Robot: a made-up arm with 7 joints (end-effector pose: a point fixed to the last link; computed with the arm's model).
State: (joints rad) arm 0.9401 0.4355 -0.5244 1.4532 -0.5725 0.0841 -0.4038
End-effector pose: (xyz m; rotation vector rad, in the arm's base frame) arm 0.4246 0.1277 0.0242 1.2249 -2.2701 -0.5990
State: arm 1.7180 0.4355 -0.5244 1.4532 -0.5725 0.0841 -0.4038
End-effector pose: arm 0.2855 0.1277 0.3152 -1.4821 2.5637 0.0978
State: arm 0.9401 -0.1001 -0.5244 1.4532 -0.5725 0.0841 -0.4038
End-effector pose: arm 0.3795 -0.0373 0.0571 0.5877 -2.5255 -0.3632
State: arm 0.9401 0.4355 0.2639 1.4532 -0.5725 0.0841 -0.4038
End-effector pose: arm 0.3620 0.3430 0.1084 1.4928 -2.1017 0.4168
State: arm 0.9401 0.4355 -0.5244 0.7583 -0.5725 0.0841 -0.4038
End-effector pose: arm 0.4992 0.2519 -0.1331 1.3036 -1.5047 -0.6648
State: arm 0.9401 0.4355 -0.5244 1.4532 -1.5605 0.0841 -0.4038
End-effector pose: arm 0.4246 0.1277 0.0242 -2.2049 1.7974 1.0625
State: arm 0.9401 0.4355 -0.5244 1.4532 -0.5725 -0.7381 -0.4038
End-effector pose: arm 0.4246 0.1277 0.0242 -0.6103 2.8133 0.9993
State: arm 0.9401 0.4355 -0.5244 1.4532 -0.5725 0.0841 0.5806
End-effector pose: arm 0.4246 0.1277 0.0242 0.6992 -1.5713 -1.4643
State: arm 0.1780 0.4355 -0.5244 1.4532 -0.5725 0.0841 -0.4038
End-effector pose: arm 0.3239 0.1277 -0.2757 0.7973 -1.6212 -0.8821
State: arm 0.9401 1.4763 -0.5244 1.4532 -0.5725 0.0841 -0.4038
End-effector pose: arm 0.3068 0.4208 0.1102 2.2596 -1.3559 -0.9554
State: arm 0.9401 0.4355 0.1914 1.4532 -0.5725 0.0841 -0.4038
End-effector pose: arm 0.3725 0.3231 0.1070 1.4763 -2.1294 0.3242
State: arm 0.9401 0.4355 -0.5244 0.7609 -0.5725 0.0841 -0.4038
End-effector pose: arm 0.4992 0.2514 -0.1324 1.3035 -1.5076 -0.6647
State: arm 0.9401 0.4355 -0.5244 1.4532 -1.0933 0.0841 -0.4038
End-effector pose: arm 0.4246 0.1277 0.0242 1.8211 -2.1601 -0.8821
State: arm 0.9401 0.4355 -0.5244 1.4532 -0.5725 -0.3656 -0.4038
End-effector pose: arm 0.4246 0.1277 0.0242 0.9516 -2.6802 -0.8472
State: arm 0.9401 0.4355 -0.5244 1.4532 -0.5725 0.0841 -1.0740
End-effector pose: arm 0.4246 0.1277 0.0242 1.5044 -2.5591 0.1977
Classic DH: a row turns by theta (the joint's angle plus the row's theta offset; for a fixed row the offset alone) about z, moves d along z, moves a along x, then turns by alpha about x. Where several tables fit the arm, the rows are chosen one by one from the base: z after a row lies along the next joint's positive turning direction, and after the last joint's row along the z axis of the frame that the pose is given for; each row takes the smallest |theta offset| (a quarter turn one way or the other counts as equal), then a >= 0, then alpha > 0; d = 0 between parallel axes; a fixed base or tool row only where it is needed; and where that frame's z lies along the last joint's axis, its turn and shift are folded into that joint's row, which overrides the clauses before.
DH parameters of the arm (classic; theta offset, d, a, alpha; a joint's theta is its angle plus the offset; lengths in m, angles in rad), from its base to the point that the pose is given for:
base (fixed): 0 0 0 1.5708
joint 1: 1.5708 -0.147 0 1.5708
joint 2: 1.5708 0 0 1.5708
joint 3: 1.5708 -0.253 0 1.5708
joint 4: 0 0 0 -1.5708
joint 5: 0 -0.314 0 -1.5708
joint 6: -1.5708 0 0 1.5708
joint 7: 1.5708 0 0 1.5708
tool (fixed): -1.5708 0 0 0

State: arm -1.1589 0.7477 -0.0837 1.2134 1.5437 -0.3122 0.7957
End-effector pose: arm -0.1418 0.3757 -0.3818 -0.4781 -0.7302 0.5577
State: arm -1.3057 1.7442 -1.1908 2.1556 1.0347 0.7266 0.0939
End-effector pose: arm -0.1924 0.2674 -0.1529 -0.5980 1.5118 -0.5340
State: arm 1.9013 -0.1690 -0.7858 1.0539 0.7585 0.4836 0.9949
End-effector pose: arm 0.2872 -0.1120 0.3025 -0.9230 -1.4360 -1.9651
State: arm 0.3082 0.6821 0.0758 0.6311 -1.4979 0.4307 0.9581
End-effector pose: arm 0.2926 0.4772 -0.3102 0.6413 0.5120 -0.8110
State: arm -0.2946 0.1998 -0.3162 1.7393 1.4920 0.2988 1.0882
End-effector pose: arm 0.2190 0.0924 -0.2916 -2.1873 -1.1102 0.2687
